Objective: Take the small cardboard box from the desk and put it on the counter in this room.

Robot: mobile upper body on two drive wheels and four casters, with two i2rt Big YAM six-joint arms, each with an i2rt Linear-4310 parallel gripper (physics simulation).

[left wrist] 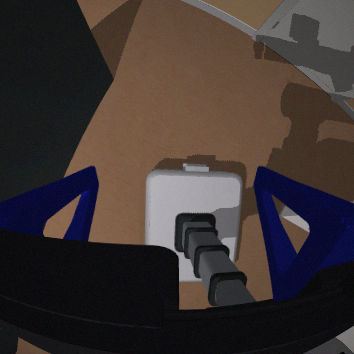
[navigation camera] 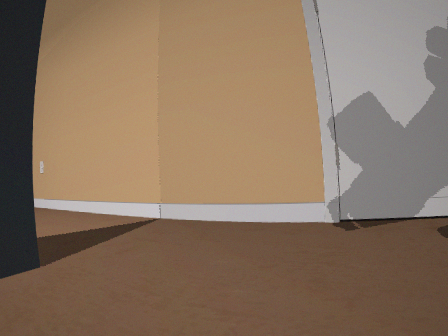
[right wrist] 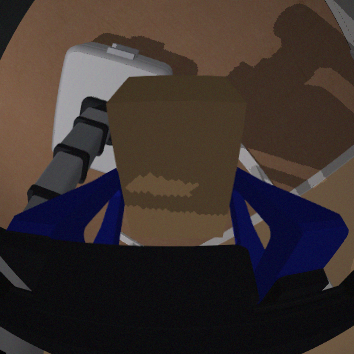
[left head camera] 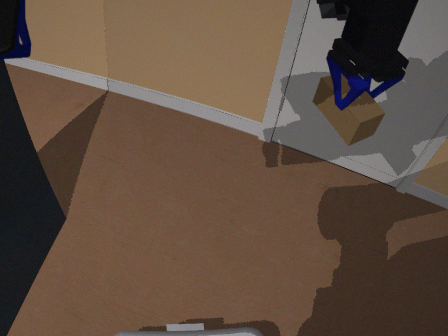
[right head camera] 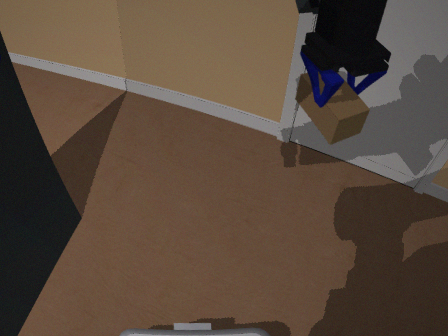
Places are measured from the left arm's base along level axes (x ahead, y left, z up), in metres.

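Where they show: left gripper, fingertip midpoint: (left wrist: 175,174); right gripper, fingertip midpoint: (right wrist: 176,174) (left head camera: 352,102) (right head camera: 335,99).
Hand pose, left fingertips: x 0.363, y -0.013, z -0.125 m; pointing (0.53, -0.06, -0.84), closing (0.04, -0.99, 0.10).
Observation:
After its pixels a point has its place.
The small cardboard box (left head camera: 369,129) {x 0.407, y -0.474, z -0.286 m} (right head camera: 351,125) {x 0.404, y -0.468, z -0.279 m} (right wrist: 177,130) {x 0.474, y -0.440, z -0.256 m} is held tilted in the air in front of a pale door-like panel. My right gripper (left head camera: 357,97) {x 0.442, y -0.452, z -0.270 m} (right head camera: 338,97) {x 0.442, y -0.452, z -0.270 m} (right wrist: 176,174) {x 0.442, y -0.452, z -0.270 m} is shut on it, with a blue finger on each side. My left gripper (left wrist: 175,174) {x 0.363, y -0.013, z -0.125 m} is open and empty in the left wrist view; part of it (left head camera: 21,49) shows at the top left corner of the left head view. I cannot make out a desk or a counter top in these views.
A tall dark panel (left head camera: 25,200) {x 0.754, y 0.350, z -1.030 m} (right head camera: 30,200) {x 0.726, y 0.364, z -0.990 m} (left wrist: 40,100) {x 0.579, y 0.433, z -0.752 m} (navigation camera: 17,150) {x 0.850, y 0.305, z -1.091 m} stands at the left. A tan wall (left head camera: 190,50) {x 1.522, y -0.308, z -0.992 m} (right head camera: 210,50) {x 1.512, y -0.330, z -0.984 m} (navigation camera: 240,100) {x 1.508, y -0.338, z -0.810 m} with a white baseboard lies ahead. The pale panel (left head camera: 430,30) {x 1.094, y -1.169, z -0.448 m} (right head camera: 425,30) {x 1.119, y -1.117, z -0.502 m} (navigation camera: 375,50) {x 1.208, y -0.929, z -0.671 m} is at the right. My white base (left wrist: 165,200) {x 0.168, y -0.068, z -1.150 m} (right wrist: 85,75) {x 0.196, y -0.103, z -1.150 m} is below.

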